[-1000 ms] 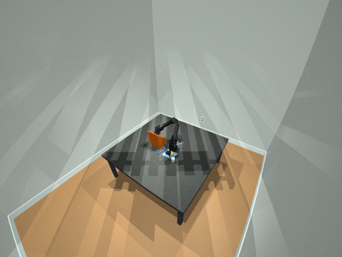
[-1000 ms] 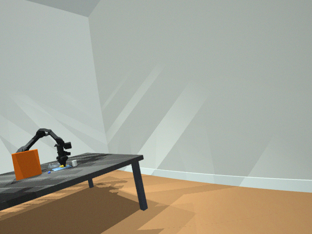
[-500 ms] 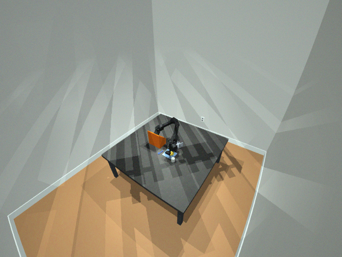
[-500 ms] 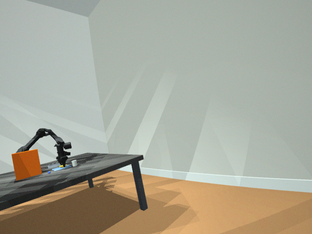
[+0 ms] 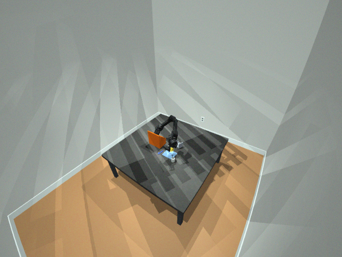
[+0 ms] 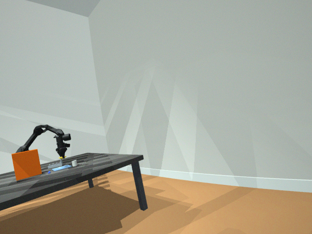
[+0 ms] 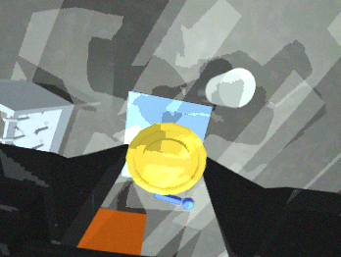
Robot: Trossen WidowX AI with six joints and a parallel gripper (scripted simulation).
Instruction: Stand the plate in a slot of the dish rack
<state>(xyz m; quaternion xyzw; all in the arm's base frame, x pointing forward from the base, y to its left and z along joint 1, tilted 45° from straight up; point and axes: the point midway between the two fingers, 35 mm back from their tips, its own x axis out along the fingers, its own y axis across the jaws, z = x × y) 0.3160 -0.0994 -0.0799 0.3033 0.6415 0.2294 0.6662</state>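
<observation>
Right now my gripper tip is 20 mm past the grey dish rack, 210 mm to the right of it and 70 mm above it. Round my gripper tip: white cup 70 mm ahead, 80 mm to the right, 60 mm below; light blue mat 20 mm behind, 90 mm below; yellow plate 10 mm above.
</observation>
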